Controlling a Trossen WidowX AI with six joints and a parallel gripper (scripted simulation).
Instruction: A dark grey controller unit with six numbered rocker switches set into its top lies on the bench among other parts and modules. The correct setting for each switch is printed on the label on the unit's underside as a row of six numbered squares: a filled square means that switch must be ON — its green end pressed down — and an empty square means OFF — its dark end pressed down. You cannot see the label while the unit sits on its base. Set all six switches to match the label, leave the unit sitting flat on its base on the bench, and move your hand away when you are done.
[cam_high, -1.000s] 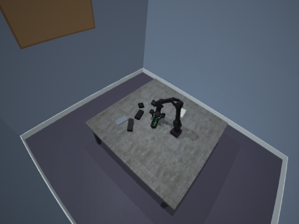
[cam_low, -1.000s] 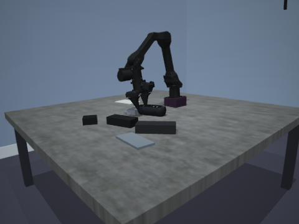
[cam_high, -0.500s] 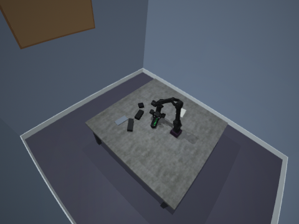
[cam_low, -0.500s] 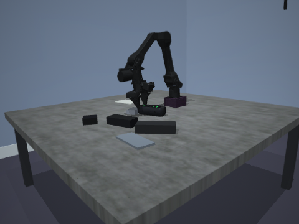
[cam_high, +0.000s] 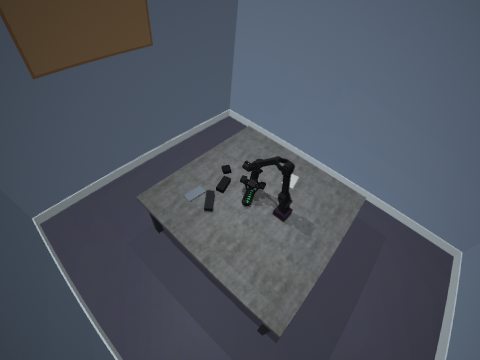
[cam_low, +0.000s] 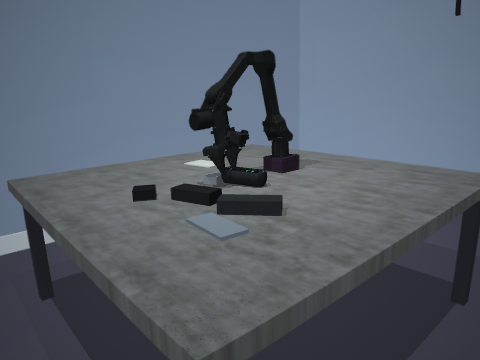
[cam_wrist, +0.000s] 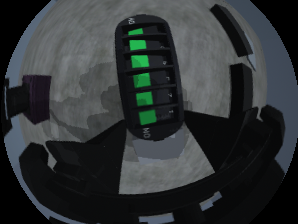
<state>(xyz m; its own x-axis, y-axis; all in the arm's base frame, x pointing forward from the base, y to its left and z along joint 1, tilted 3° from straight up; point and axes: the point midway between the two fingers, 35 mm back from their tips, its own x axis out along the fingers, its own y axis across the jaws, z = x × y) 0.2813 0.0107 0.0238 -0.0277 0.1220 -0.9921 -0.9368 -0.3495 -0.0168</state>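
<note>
My gripper tip is 2 cm short of the grey block, 5 cm to the left of it and 2 cm above it. The rest, counted from my gripper tip: white sheet: 16 cm behind, 34 cm to the right, 3 cm below; then flat grey plate: 30 cm ahead, 30 cm to the left, 3 cm below; then black cube: 29 cm ahead, 5 cm to the right, 2 cm below.
</note>
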